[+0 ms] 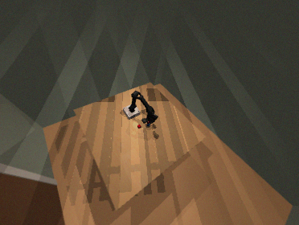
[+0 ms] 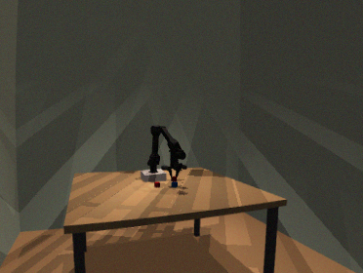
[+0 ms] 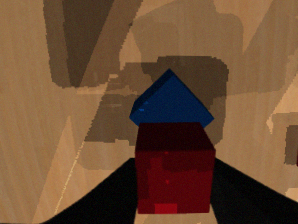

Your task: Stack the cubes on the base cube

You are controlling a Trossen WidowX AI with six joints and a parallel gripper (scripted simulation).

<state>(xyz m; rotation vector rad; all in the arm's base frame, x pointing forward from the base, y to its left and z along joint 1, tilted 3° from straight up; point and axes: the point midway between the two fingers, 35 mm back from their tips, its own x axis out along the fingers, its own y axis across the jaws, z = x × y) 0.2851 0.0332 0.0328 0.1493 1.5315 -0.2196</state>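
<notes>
Right now the blue base cube is 20 mm ahead of my gripper tip, 10 mm to the right of it and 40 mm below it.
</notes>
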